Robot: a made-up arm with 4 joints. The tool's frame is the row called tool. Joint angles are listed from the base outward.
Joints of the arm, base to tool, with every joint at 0 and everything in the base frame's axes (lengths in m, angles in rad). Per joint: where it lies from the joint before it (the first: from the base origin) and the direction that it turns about. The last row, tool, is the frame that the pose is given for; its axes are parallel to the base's.
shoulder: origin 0 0 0.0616 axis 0 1 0
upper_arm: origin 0.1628 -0.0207 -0.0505 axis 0 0 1
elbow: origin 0.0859 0.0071 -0.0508 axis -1 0 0
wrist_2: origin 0.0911 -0.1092 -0.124 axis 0 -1 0
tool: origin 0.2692 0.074 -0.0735
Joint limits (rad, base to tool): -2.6..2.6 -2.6..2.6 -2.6..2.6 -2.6..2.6
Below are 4 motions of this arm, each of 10 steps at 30 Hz.
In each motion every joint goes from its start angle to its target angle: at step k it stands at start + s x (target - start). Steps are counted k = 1, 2, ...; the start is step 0. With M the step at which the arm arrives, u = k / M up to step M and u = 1 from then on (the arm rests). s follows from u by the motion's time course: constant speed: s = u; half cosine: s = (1 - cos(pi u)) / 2; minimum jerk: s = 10 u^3 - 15 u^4 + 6 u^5.
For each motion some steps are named. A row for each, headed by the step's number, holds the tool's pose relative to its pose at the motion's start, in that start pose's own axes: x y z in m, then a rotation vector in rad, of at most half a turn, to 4 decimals.
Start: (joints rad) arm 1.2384 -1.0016 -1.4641 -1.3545
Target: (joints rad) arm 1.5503 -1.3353 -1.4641 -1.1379
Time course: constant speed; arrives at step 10
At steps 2, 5, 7, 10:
2: -0.0112 -0.0394 0.0352 0.0250 -0.1063 -0.0613
5: -0.0397 -0.0992 0.0861 0.0501 -0.2659 -0.1575
7: -0.0664 -0.1383 0.1182 0.0584 -0.3721 -0.2238
10: -0.1175 -0.1934 0.1627 0.0575 -0.5307 -0.3259

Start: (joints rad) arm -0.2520 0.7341 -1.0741 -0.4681
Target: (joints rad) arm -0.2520 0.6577 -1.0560 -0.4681
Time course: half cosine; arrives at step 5
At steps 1, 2, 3, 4, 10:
1: 0.0006 -0.0019 0.0031 0.0000 -0.0064 -0.0039
2: 0.0019 -0.0068 0.0113 0.0001 -0.0232 -0.0141
3: 0.0033 -0.0130 0.0214 0.0003 -0.0438 -0.0268
4: 0.0042 -0.0180 0.0296 0.0005 -0.0605 -0.0372
10: 0.0045 -0.0200 0.0327 0.0006 -0.0668 -0.0412

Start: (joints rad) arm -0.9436 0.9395 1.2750 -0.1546
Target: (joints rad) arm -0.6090 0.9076 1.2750 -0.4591
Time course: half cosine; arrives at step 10
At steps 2, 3, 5, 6, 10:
2: -0.0052 0.0193 -0.0115 0.0225 0.0375 0.0213
3: -0.0123 0.0419 -0.0241 0.0477 0.0809 0.0468
5: -0.0364 0.1033 -0.0537 0.1101 0.1962 0.1193
6: -0.0521 0.1359 -0.0668 0.1401 0.2567 0.1600
10: -0.0944 0.2083 -0.0894 0.2002 0.3909 0.2574

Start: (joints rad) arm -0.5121 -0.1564 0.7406 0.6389
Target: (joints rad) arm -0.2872 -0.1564 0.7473 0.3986
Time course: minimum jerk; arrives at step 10
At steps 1, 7, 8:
1: -0.0008 0.0007 -0.0011 0.0005 0.0035 0.0012
7: -0.0986 0.0694 -0.0991 0.0347 0.3377 0.1264
8: -0.1137 0.0774 -0.1097 0.0373 0.3800 0.1430

